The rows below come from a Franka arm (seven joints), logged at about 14 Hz.
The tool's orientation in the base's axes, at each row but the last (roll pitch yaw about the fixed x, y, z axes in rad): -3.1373 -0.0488 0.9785; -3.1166 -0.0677 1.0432; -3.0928 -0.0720 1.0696; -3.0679 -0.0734 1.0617; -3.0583 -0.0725 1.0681; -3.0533 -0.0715 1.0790; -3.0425 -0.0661 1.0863; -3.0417 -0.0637 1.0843; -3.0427 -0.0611 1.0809; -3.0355 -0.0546 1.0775; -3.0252 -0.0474 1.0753; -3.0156 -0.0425 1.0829
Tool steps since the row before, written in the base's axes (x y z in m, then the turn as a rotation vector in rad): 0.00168 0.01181 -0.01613 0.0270 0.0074 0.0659; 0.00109 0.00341 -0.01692 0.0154 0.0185 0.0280; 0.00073 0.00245 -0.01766 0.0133 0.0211 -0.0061; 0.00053 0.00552 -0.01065 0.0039 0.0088 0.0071; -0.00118 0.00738 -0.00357 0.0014 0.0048 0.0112; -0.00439 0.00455 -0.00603 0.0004 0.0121 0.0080; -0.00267 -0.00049 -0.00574 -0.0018 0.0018 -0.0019; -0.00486 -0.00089 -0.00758 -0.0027 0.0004 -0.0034; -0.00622 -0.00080 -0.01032 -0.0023 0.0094 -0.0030; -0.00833 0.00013 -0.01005 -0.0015 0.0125 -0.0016; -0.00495 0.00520 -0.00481 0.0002 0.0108 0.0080; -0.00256 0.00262 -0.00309 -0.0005 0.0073 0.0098
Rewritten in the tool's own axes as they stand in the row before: 0.00994 -0.00513 0.01666 0.0244 0.0180 -0.0649; 0.00234 -0.00035 0.01713 0.0256 0.0033 -0.0264; 0.00122 0.00033 0.01780 0.0244 0.0019 0.0078; 0.00428 -0.00141 0.01113 0.0101 -0.0014 -0.0063; 0.00562 -0.00424 0.00436 0.0057 -0.0020 -0.0107; 0.00150 -0.00545 0.00666 0.0114 -0.0060 -0.0067; -0.00205 -0.00157 0.00580 0.0006 -0.0022 0.0022; -0.00354 -0.00313 0.00772 -0.0011 -0.0022 0.0036; -0.00426 -0.00409 0.01053 0.0070 -0.0061 0.0041; -0.00437 -0.00632 0.01055 0.0102 -0.0070 0.0029; 0.00199 -0.00621 0.00567 0.0100 -0.0058 -0.0069; 0.00098 -0.00307 0.00355 0.0066 -0.0050 -0.0090
